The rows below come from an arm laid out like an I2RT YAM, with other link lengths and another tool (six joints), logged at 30 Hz.
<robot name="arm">
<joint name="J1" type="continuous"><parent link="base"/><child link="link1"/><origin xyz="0.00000 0.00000 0.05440"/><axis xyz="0 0 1"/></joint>
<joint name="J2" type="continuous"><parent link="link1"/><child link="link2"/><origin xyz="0.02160 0.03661 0.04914"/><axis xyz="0 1 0"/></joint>
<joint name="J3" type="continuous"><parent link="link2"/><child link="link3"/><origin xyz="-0.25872 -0.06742 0.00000"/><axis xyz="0 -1 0"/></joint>
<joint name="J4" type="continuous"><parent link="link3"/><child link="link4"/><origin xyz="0.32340 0.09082 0.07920"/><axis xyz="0 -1 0"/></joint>
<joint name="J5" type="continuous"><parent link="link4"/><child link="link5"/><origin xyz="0.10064 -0.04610 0.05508"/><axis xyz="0 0 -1"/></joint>
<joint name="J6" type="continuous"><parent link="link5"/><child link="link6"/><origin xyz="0.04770 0.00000 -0.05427"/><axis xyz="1 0 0"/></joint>
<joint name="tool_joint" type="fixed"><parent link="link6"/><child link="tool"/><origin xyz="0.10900 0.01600 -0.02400" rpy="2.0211 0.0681 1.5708"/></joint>
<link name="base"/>
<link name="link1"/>
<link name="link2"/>
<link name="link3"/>
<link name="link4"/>
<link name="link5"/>
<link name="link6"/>
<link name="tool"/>
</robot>
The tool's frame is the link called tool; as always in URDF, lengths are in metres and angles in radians. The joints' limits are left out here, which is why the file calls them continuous.
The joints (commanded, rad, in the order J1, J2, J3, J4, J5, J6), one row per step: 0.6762, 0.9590, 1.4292, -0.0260, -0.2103, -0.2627; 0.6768, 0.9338, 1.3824, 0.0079, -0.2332, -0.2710; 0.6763, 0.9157, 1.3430, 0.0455, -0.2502, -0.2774; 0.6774, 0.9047, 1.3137, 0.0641, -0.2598, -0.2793; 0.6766, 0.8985, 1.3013, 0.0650, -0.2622, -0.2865; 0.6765, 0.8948, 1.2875, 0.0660, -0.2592, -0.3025; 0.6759, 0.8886, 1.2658, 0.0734, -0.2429, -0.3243; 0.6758, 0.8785, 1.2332, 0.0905, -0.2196, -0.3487; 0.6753, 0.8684, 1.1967, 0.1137, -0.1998, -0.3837; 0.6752, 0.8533, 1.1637, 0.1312, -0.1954, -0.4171; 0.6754, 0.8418, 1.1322, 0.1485, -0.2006, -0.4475; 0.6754, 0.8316, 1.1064, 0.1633, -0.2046, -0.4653
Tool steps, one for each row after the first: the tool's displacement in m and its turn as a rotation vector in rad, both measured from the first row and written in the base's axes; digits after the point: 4 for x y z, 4 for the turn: -0.0042, 0.0011, -0.0069, -0.0046, -0.0218, 0.0177; -0.0066, 0.0020, -0.0117, -0.0038, -0.0440, 0.0295; -0.0069, 0.0040, -0.0185, -0.0079, -0.0483, 0.0384; -0.0065, 0.0042, -0.0224, -0.0158, -0.0501, 0.0368; -0.0041, 0.0049, -0.0279, -0.0289, -0.0537, 0.0274; 0.0006, 0.0045, -0.0347, -0.0406, -0.0585, 0.0031; 0.0062, 0.0036, -0.0435, -0.0502, -0.0650, -0.0282; 0.0120, 0.0030, -0.0531, -0.0660, -0.0816, -0.0612; 0.0135, 0.0021, -0.0608, -0.0838, -0.1037, -0.0792; 0.0147, 0.0030, -0.0692, -0.1041, -0.1250, -0.0869; 0.0151, 0.0035, -0.0758, -0.1157, -0.1384, -0.0906
